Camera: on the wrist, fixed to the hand. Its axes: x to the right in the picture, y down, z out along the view.
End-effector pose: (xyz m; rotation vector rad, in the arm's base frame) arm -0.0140 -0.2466 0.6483 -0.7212 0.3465 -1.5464
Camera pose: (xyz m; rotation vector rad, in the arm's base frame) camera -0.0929 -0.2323 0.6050 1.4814 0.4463 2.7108
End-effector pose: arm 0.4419 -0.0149 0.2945 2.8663 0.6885 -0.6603
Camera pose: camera 0.4345 0.0238 0.3766 1.5190 2.5717 -0.9702
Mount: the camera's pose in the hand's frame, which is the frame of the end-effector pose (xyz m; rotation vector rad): -0.0265 -0.0366 -0.0791 -0.1769 -0.3056 -1.5168
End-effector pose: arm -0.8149 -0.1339 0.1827 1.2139 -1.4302 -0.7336
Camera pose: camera -0.7314 -0.1058 0.1595 2.0021 -0.3720 -2.0445
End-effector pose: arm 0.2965 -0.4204 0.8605 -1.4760 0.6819 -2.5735
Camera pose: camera 0.2489 -0.3536 0.8209 1.4625 0.2635 1.3011
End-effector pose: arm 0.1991 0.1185 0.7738 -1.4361 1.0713 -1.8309
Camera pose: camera 0.1311 0.1783 0.7837 2.1038 0.1821 1.5691
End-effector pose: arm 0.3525 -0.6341 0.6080 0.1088 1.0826 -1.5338
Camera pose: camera 0.2919 -0.5665 0.6000 -1.2975 1.0262 -2.5837
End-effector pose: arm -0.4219 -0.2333 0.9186 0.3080 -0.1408 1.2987
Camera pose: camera -0.3993 -0.2425 0.8308 0.3365 -0.2115 -0.2671
